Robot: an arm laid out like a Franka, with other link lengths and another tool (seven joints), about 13 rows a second.
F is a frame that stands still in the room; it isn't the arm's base.
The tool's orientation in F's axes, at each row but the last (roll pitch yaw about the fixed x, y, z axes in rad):
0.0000, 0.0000, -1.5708
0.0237, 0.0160, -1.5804
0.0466, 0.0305, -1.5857
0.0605, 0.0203, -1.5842
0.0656, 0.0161, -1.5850
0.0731, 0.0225, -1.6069
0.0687, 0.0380, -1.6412
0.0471, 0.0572, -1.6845
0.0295, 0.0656, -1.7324
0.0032, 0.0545, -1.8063
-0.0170, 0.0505, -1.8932
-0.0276, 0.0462, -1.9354
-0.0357, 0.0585, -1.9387
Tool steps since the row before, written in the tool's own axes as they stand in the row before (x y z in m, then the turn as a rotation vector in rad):
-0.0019, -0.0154, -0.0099, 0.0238, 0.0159, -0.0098
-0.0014, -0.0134, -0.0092, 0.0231, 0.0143, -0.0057
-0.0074, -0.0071, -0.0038, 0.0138, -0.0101, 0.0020
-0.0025, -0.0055, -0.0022, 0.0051, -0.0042, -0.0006
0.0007, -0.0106, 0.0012, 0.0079, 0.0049, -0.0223
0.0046, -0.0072, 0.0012, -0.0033, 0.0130, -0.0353
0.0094, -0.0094, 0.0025, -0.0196, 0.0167, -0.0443
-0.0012, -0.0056, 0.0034, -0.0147, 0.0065, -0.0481
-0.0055, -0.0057, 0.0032, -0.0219, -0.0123, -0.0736
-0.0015, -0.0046, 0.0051, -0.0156, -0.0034, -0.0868
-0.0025, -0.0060, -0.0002, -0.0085, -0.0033, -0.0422
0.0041, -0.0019, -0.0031, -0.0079, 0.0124, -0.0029
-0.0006, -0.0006, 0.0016, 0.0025, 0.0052, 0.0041
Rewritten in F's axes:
-0.0154, 0.0019, -0.0099, 0.0159, -0.0238, -0.0098
-0.0132, 0.0017, -0.0095, 0.0142, -0.0231, -0.0057
-0.0068, 0.0076, -0.0039, -0.0104, -0.0137, 0.0011
-0.0053, 0.0026, -0.0025, -0.0042, -0.0050, -0.0010
-0.0107, -0.0006, 0.0005, 0.0062, -0.0076, -0.0221
-0.0074, -0.0043, 0.0006, 0.0157, 0.0035, -0.0342
-0.0102, -0.0088, 0.0015, 0.0211, 0.0198, -0.0423
-0.0056, 0.0017, 0.0032, 0.0107, 0.0163, -0.0468
-0.0049, 0.0062, 0.0034, -0.0057, 0.0280, -0.0723
-0.0042, 0.0023, 0.0052, 0.0017, 0.0205, -0.0858
-0.0049, 0.0043, 0.0000, -0.0004, 0.0113, -0.0417
-0.0033, -0.0030, -0.0032, 0.0144, 0.0031, -0.0029
-0.0003, 0.0007, 0.0017, 0.0040, -0.0045, 0.0038

